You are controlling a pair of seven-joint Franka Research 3 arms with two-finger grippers.
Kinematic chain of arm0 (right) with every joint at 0, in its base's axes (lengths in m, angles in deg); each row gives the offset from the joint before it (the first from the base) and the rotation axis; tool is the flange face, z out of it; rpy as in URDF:
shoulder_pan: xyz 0 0 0.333 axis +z
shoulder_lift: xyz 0 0 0 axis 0.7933 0.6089 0
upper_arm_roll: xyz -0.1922 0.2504 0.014 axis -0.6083 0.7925 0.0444
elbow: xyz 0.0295 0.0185 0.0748 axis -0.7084 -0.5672 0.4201
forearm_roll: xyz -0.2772 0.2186 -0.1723 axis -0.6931 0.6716 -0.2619
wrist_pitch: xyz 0 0 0 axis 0.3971 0.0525 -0.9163
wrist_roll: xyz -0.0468 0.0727 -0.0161 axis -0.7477 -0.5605 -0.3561
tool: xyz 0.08 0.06 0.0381 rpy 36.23 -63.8 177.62
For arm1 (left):
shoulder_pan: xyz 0 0 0.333 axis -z
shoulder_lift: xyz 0 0 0 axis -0.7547 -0.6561 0
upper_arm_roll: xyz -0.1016 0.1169 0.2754 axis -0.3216 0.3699 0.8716
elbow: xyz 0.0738 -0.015 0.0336 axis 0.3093 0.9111 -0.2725
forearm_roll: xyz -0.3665 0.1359 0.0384 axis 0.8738 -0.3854 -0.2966
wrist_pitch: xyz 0 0 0 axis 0.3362 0.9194 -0.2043
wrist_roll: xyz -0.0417 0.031 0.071 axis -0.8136 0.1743 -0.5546
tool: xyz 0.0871 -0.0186 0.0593 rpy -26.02 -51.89 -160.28
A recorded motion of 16 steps. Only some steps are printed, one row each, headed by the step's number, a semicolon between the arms.
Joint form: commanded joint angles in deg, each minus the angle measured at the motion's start. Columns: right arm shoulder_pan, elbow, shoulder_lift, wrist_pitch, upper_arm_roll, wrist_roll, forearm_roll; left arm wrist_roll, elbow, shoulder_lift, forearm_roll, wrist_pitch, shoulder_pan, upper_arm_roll.
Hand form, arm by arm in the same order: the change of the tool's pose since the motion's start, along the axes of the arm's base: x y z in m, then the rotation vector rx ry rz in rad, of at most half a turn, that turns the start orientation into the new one. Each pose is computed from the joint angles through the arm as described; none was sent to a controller.
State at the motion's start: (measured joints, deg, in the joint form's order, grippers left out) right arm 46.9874 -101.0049 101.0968 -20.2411 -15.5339 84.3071 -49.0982; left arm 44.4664 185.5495 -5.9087 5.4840 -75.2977 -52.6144 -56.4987
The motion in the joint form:
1: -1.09 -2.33 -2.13 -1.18 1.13 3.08 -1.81; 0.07 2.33 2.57 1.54 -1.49 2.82 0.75
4: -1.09 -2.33 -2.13 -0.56 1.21 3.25 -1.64; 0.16 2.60 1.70 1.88 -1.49 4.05 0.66
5: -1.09 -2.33 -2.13 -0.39 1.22 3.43 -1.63; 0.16 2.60 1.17 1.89 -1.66 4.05 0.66
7: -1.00 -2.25 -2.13 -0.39 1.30 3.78 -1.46; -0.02 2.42 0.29 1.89 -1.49 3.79 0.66
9: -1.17 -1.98 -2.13 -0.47 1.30 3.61 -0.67; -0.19 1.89 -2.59 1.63 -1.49 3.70 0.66
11: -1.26 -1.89 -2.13 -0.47 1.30 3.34 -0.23; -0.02 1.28 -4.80 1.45 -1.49 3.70 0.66
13: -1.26 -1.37 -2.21 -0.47 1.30 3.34 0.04; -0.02 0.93 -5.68 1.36 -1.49 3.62 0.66
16: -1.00 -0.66 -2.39 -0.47 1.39 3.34 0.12; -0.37 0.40 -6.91 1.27 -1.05 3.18 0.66
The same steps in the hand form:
1: -0.0088 -0.0021 0.0060 -0.0344 -0.0178 0.0589; -0.0164 -0.0107 0.0023 -0.0209 -0.0264 -0.0177
4: -0.0099 -0.0012 0.0050 -0.0317 -0.0068 0.0626; -0.0191 -0.0195 -0.0062 -0.0246 -0.0052 -0.0353
5: -0.0102 -0.0011 0.0047 -0.0318 -0.0038 0.0658; -0.0176 -0.0195 -0.0096 -0.0255 0.0012 -0.0351
7: -0.0103 0.0009 0.0054 -0.0287 -0.0050 0.0745; -0.0147 -0.0181 -0.0146 -0.0255 0.0163 -0.0340
9: -0.0099 0.0003 0.0078 -0.0147 -0.0106 0.0671; -0.0072 -0.0186 -0.0306 -0.0250 0.0568 -0.0384
11: -0.0098 0.0000 0.0085 -0.0068 -0.0120 0.0601; -0.0014 -0.0200 -0.0416 -0.0271 0.0849 -0.0381
13: -0.0097 0.0004 0.0137 -0.0020 -0.0223 0.0594; 0.0015 -0.0202 -0.0452 -0.0281 0.0942 -0.0382
16: -0.0102 0.0042 0.0217 -0.0002 -0.0378 0.0649; 0.0058 -0.0180 -0.0507 -0.0281 0.1137 -0.0386

